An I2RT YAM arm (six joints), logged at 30 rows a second.
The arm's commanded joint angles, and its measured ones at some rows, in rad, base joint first. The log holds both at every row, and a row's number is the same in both.
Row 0, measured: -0.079 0.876 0.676 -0.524 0.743 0.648
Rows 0 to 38, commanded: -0.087 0.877 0.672 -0.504 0.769 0.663; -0.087 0.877 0.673 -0.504 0.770 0.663; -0.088 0.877 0.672 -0.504 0.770 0.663; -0.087 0.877 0.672 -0.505 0.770 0.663; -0.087 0.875 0.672 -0.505 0.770 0.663; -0.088 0.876 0.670 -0.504 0.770 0.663; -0.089 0.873 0.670 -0.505 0.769 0.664; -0.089 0.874 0.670 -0.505 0.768 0.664; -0.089 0.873 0.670 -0.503 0.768 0.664; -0.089 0.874 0.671 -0.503 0.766 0.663; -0.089 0.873 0.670 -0.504 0.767 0.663; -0.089 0.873 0.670 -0.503 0.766 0.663; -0.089 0.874 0.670 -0.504 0.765 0.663; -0.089 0.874 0.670 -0.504 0.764 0.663; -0.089 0.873 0.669 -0.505 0.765 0.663; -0.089 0.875 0.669 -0.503 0.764 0.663; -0.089 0.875 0.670 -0.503 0.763 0.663; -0.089 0.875 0.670 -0.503 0.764 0.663; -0.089 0.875 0.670 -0.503 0.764 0.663; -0.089 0.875 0.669 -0.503 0.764 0.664; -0.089 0.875 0.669 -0.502 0.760 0.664; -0.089 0.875 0.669 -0.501 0.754 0.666; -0.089 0.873 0.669 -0.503 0.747 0.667; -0.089 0.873 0.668 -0.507 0.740 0.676; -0.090 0.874 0.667 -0.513 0.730 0.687; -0.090 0.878 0.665 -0.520 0.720 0.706; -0.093 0.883 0.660 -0.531 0.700 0.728; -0.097 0.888 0.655 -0.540 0.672 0.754; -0.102 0.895 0.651 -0.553 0.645 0.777; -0.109 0.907 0.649 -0.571 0.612 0.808; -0.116 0.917 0.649 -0.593 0.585 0.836; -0.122 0.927 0.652 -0.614 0.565 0.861; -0.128 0.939 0.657 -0.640 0.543 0.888; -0.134 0.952 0.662 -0.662 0.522 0.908; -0.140 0.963 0.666 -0.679 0.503 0.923; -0.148 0.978 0.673 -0.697 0.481 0.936; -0.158 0.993 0.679 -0.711 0.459 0.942; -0.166 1.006 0.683 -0.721 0.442 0.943; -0.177 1.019 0.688 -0.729 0.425 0.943
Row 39, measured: -0.155 0.996 0.665 -0.666 0.498 0.878
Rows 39 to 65, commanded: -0.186 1.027 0.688 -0.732 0.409 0.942; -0.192 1.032 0.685 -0.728 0.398 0.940; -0.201 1.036 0.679 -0.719 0.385 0.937; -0.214 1.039 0.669 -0.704 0.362 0.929; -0.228 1.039 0.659 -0.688 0.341 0.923; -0.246 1.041 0.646 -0.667 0.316 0.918; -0.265 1.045 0.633 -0.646 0.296 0.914; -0.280 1.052 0.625 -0.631 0.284 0.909; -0.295 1.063 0.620 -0.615 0.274 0.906; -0.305 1.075 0.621 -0.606 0.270 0.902; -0.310 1.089 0.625 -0.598 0.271 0.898; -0.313 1.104 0.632 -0.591 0.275 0.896; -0.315 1.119 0.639 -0.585 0.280 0.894; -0.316 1.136 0.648 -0.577 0.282 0.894; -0.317 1.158 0.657 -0.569 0.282 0.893; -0.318 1.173 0.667 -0.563 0.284 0.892; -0.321 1.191 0.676 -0.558 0.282 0.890; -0.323 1.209 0.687 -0.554 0.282 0.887; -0.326 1.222 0.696 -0.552 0.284 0.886; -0.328 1.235 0.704 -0.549 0.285 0.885; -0.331 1.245 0.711 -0.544 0.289 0.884; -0.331 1.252 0.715 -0.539 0.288 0.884; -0.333 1.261 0.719 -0.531 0.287 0.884; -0.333 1.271 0.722 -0.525 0.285 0.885; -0.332 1.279 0.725 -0.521 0.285 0.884; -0.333 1.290 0.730 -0.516 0.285 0.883; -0.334 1.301 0.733 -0.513 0.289 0.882
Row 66, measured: -0.327 1.275 0.708 -0.540 0.304 0.885
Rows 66 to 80, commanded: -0.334 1.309 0.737 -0.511 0.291 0.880; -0.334 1.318 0.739 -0.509 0.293 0.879; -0.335 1.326 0.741 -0.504 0.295 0.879; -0.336 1.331 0.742 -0.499 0.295 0.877; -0.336 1.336 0.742 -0.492 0.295 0.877; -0.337 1.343 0.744 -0.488 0.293 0.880; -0.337 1.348 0.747 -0.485 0.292 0.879; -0.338 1.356 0.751 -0.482 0.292 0.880; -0.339 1.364 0.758 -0.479 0.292 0.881; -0.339 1.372 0.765 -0.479 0.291 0.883; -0.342 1.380 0.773 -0.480 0.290 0.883; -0.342 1.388 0.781 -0.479 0.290 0.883; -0.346 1.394 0.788 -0.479 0.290 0.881; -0.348 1.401 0.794 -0.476 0.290 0.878; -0.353 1.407 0.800 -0.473 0.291 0.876
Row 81, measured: -0.340 1.388 0.770 -0.488 0.304 0.878
